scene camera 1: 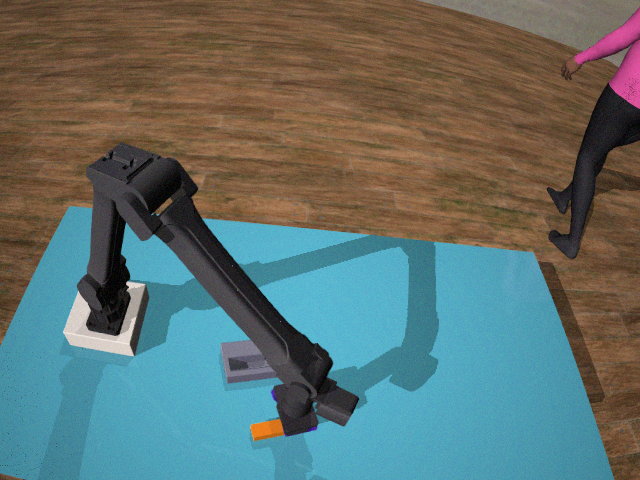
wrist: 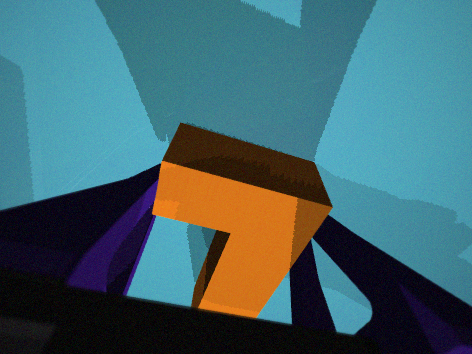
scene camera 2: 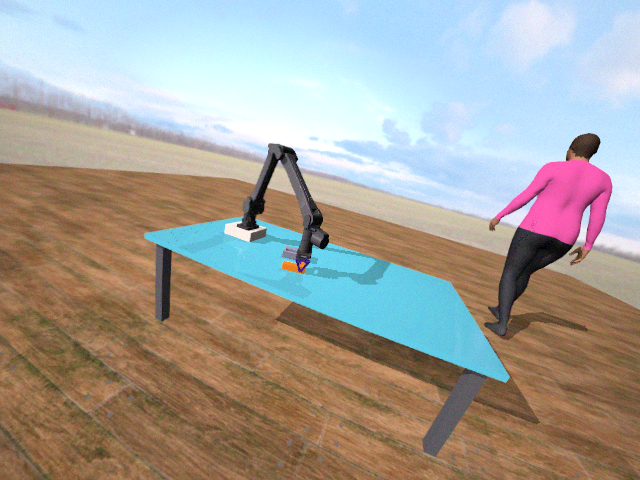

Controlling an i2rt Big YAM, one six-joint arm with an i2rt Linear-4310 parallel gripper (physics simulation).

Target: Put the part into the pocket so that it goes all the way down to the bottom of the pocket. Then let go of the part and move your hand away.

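Places are measured from the arm's base along level axes (x down, y ahead, z right), in millimetres.
Pixels of known places: gripper, fingertip midpoint: (scene camera 1: pixel 289 419) (wrist: pixel 233 192) (scene camera 2: pixel 300 269); arm's base, origin of the base link: (scene camera 1: pixel 109 312) (scene camera 2: pixel 248 227).
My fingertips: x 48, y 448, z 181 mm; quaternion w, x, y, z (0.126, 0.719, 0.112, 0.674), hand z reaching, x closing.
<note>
For each thing: its middle in the pictures, then the offset to it from my fingertips. Level surfaces: height alone.
- orange L-shaped block, body centre: (wrist: pixel 213 252) (scene camera 1: pixel 275 421) (scene camera 2: pixel 294 265) dx -8, dy -30, dz +11 mm
- blue table, its level: dx +9 mm
- grey block with an L-shaped recess, body centre: (scene camera 1: pixel 253 359) (scene camera 2: pixel 296 254) dx -10, dy -89, dz -139 mm
The part is an orange L-shaped block (scene camera 1: pixel 266 430) (scene camera 2: pixel 290 266) (wrist: pixel 236 205), low over the blue table (scene camera 1: pixel 465 335) (scene camera 2: pixel 388 310) near its front edge. My gripper (wrist: pixel 233 192) (scene camera 2: pixel 302 265) has purple-black fingers pressed on both sides of the block, so it is shut on it. In scene camera 1 the wrist hides the fingers and most of the block. The pocket is a grey block with an L-shaped recess (scene camera 1: pixel 242 361) (scene camera 2: pixel 289 251). It lies on the table just behind the gripper, partly hidden by my arm.
The arm's white base (scene camera 1: pixel 103 338) (scene camera 2: pixel 243 232) stands at the table's left end. A person in a pink top (scene camera 1: pixel 594 150) (scene camera 2: pixel 552 222) walks on the wooden floor beyond the table's right side.
</note>
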